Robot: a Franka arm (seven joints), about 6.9 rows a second.
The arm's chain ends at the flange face. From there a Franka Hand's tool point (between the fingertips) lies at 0.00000 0.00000 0.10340 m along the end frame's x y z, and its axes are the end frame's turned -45 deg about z.
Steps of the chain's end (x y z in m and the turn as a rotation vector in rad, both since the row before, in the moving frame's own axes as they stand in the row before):
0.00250 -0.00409 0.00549 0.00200 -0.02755 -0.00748
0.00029 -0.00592 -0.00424 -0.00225 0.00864 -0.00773
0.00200 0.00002 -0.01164 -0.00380 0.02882 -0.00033
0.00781 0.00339 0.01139 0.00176 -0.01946 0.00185
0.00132 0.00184 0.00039 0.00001 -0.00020 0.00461
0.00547 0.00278 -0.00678 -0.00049 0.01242 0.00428
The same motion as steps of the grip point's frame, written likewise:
0.00278 -0.00328 0.00545 0.02090 -0.01807 -0.00748
0.00486 -0.00319 -0.00424 -0.00770 0.00452 -0.00773
0.00323 0.00381 -0.01168 -0.02307 0.01769 -0.00033
0.00183 0.00637 0.01137 0.01500 -0.01252 0.00185
-0.00038 0.00222 0.00039 0.00015 -0.00013 0.00461
0.00277 0.00678 -0.00679 -0.00913 0.00844 0.00428

